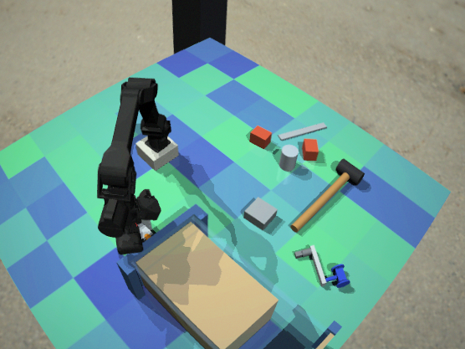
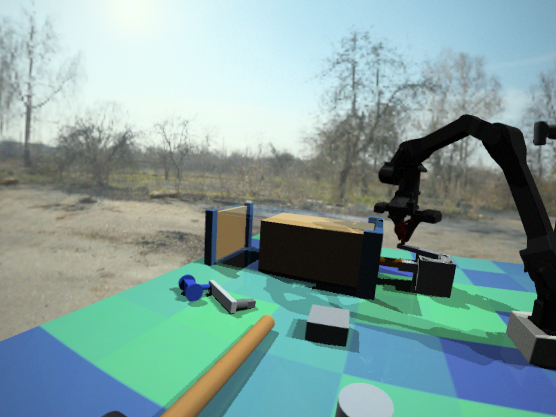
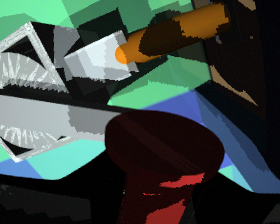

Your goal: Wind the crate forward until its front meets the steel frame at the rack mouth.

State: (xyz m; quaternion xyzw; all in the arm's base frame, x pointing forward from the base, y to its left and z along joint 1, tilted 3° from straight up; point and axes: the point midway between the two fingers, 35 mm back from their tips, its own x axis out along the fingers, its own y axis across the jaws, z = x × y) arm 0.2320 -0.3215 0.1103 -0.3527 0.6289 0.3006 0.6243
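The blue frame lies 8 cm ahead of my gripper tip, 4 cm to the left of it and 1 cm below it. Round my gripper tip: grey winch (10 cm behind, 8 cm below, 5 cm to the left); red knob (2 cm above); red-knobbed crank (3 cm behind, 2 cm to the left, 1 cm below).
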